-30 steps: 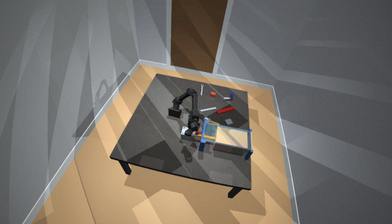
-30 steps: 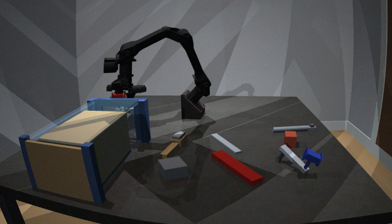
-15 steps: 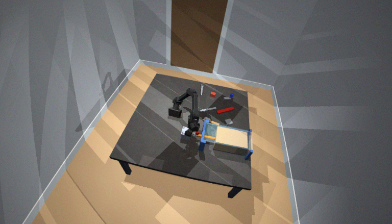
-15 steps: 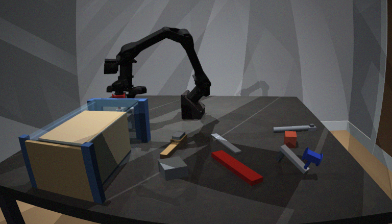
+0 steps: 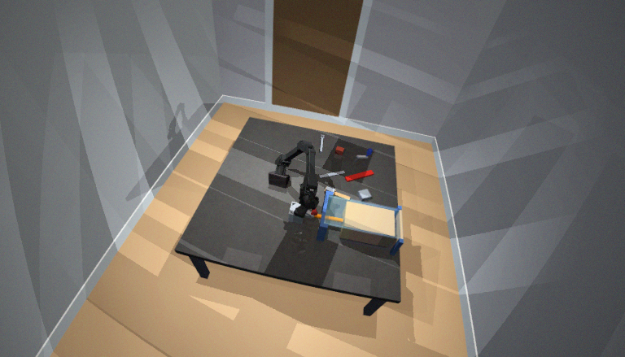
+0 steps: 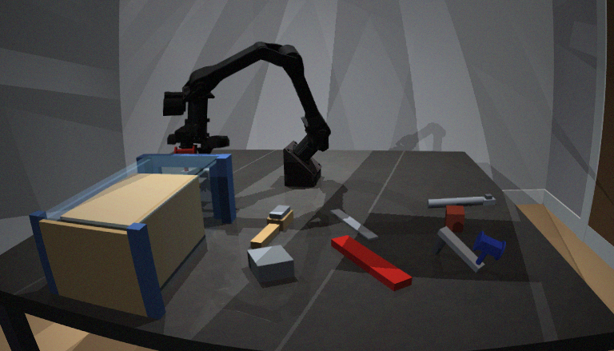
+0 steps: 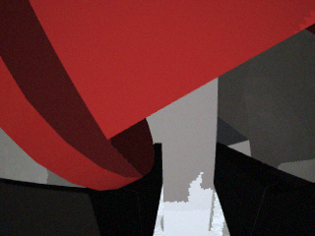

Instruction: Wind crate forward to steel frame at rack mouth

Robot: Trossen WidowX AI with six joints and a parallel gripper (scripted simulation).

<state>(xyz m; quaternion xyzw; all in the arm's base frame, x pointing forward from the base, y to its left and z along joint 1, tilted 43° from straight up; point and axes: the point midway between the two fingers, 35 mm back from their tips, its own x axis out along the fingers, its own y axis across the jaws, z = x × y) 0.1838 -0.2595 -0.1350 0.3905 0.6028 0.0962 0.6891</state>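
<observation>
Now: the red spool-shaped grip 50 mm ahead of my gripper tip, 20 mm to the right of it and 50 mm above it. The rest, counted from my gripper tip: grey winch: 60 mm behind, 10 mm to the left, 60 mm below; clear-panelled cubby: 350 mm ahead, 30 mm to the right, 30 mm above; wooden-handled tool: 200 mm ahead, 230 mm to the left, 70 mm below.
</observation>
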